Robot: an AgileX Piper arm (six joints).
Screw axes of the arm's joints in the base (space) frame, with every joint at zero. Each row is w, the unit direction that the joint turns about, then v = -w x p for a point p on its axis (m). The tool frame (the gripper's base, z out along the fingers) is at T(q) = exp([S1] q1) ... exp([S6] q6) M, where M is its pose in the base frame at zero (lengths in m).
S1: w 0 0 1 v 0 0 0
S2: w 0 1 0 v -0.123 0 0
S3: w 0 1 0 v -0.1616 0 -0.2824
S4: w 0.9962 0 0.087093 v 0 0.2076 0
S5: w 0 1 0 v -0.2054 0 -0.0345
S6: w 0.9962 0 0.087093 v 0 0.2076 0
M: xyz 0.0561 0 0.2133 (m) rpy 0 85.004 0 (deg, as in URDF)
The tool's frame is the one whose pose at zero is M.
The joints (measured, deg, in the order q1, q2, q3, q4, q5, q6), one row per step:
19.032 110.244 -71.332 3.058 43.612 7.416
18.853 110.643 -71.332 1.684 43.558 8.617
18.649 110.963 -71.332 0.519 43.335 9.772
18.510 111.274 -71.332 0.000 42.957 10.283
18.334 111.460 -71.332 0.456 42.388 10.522
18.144 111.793 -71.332 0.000 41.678 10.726
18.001 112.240 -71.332 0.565 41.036 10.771
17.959 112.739 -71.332 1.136 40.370 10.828
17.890 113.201 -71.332 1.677 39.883 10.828
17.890 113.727 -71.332 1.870 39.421 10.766
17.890 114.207 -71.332 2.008 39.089 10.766
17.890 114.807 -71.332 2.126 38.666 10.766
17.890 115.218 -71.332 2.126 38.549 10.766
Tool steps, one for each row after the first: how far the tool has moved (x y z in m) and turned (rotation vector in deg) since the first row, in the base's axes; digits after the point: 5 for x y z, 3 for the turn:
0.00118 -0.00242 -0.00264 -0.958 0.072 -0.583
0.00254 -0.00472 -0.00468 -1.676 -0.051 -1.262
0.00375 -0.00587 -0.00659 -1.957 -0.213 -1.608
0.00491 -0.00619 -0.00762 -1.433 -0.424 -2.286
0.00667 -0.00743 -0.00957 -1.619 -0.886 -2.419
0.00796 -0.00739 -0.01229 -1.118 -0.909 -2.942
0.00907 -0.00671 -0.01535 -0.624 -0.905 -3.389
0.00996 -0.00634 -0.01823 -0.217 -0.783 -3.793
0.01078 -0.00589 -0.02157 -0.115 -0.679 -3.861
0.01137 -0.00557 -0.02465 -0.070 -0.505 -3.954
0.01212 -0.00522 -0.02851 -0.052 -0.310 -4.039
0.01237 -0.00515 -0.03122 -0.155 -0.034 -4.042

